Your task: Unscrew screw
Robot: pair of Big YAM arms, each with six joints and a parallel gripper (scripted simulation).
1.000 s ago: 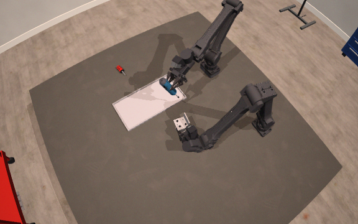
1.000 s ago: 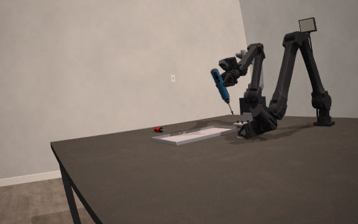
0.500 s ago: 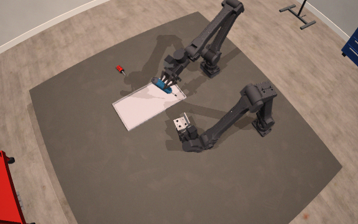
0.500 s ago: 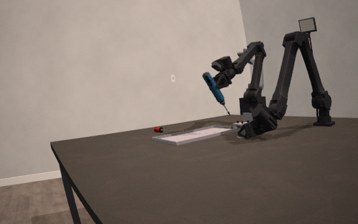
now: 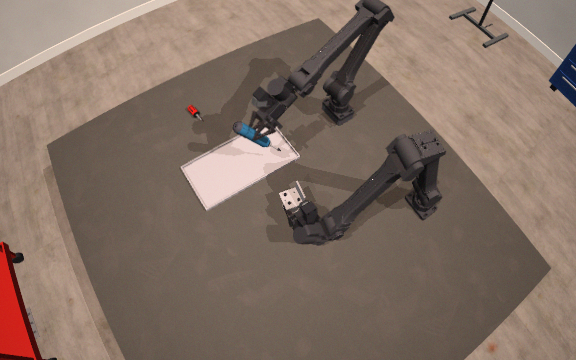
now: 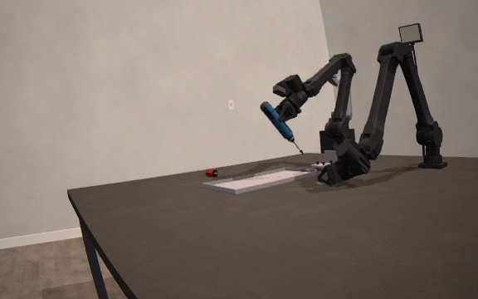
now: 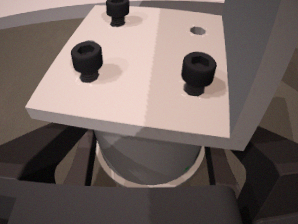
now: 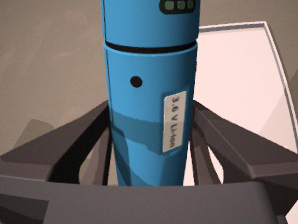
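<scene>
Now: left hand 50 mm below the white bracket plate. Round my left hand: red tool (90 mm ahead, 580 mm to the right, 10 mm below); then flat white tray (60 mm ahead, 260 mm to the right, 20 mm below).
</scene>
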